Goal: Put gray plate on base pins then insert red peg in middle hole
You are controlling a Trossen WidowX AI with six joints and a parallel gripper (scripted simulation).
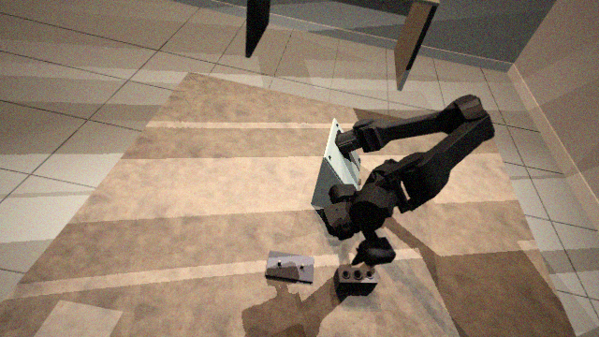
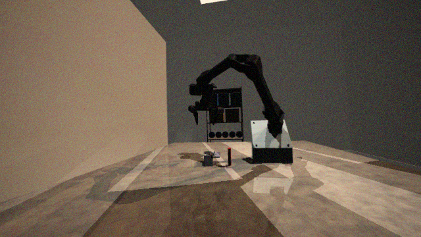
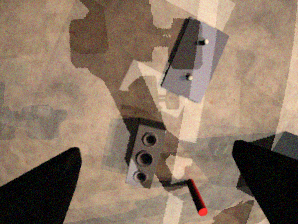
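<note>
Right now my gripper tip is 3 cm past the gray plate, 6 cm to the right of it and 15 cm above it. The rest, counted from my gripper tip: flat base 2 cm behind, 10 cm to the right, 18 cm below; red peg 14 cm behind, 8 cm to the left, 15 cm below.
</note>
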